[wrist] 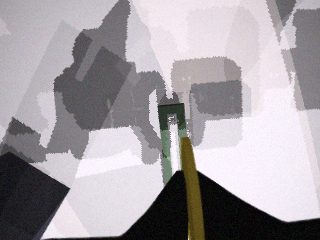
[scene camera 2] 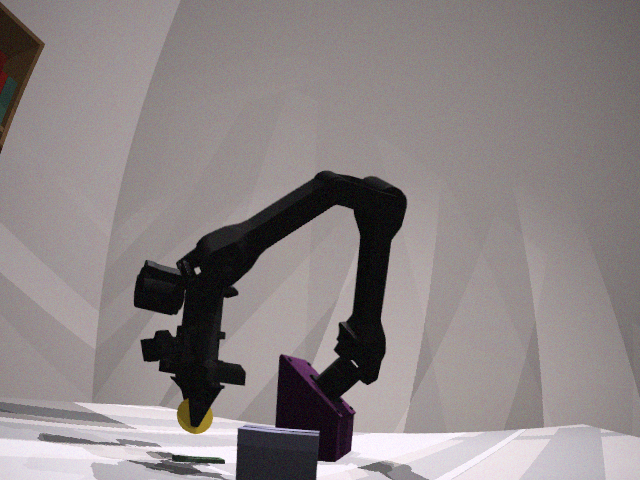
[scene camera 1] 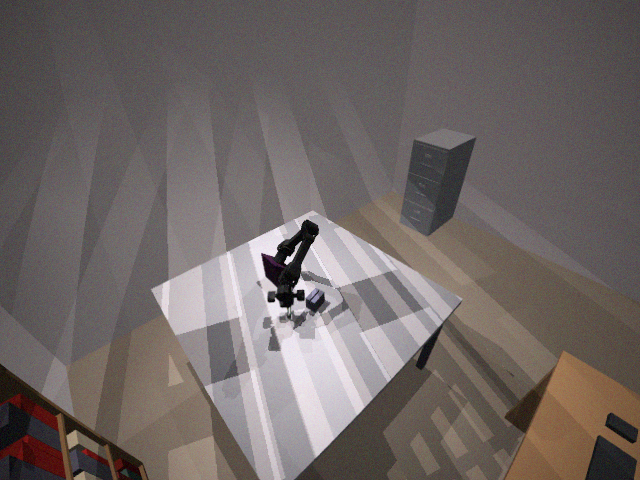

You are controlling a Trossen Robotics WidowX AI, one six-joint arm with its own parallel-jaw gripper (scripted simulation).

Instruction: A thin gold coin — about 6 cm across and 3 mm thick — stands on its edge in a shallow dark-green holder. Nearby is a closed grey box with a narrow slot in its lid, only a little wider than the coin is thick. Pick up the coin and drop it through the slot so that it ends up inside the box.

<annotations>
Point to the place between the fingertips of the gripper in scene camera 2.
193,426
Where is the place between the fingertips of the gripper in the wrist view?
186,177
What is the gripper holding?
A gold coin.
</annotations>
